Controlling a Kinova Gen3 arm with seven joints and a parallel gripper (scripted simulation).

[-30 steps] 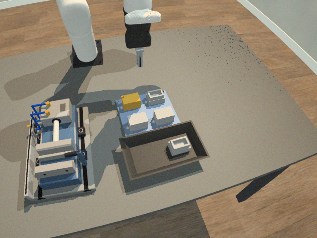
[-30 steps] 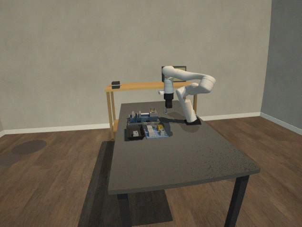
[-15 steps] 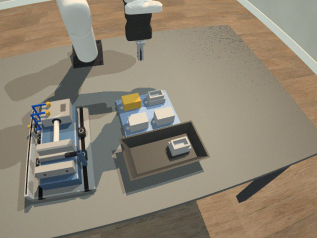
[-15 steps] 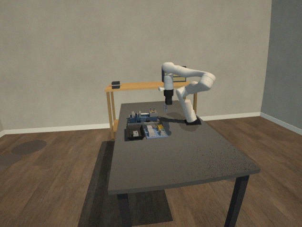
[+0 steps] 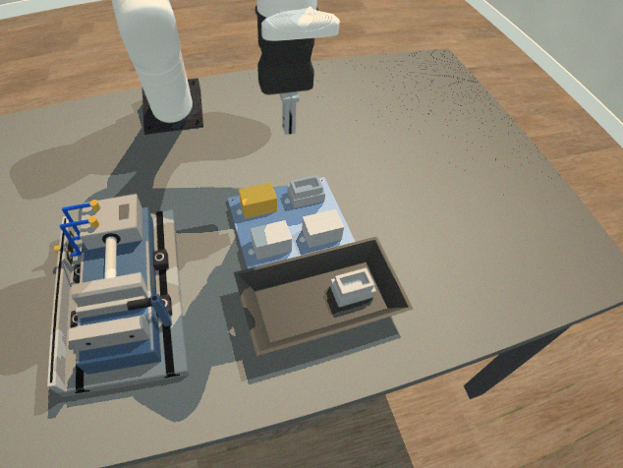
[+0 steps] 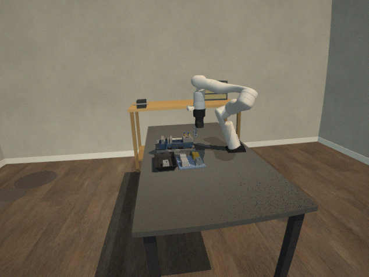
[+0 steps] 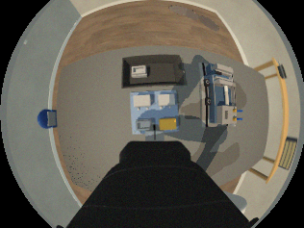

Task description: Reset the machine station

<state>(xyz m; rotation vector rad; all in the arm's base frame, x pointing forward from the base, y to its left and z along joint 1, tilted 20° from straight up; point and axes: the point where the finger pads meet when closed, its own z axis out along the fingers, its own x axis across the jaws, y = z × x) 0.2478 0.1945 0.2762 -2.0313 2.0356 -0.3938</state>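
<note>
My hand is 80 mm short of the plain gray blank, 50 mm to the left of it and 180 mm above it. Round my hand: yellow brass blank (10 mm behind, 50 mm to the right, 180 mm below); then vise (120 mm ahead, 300 mm to the right, 160 mm below).
</note>
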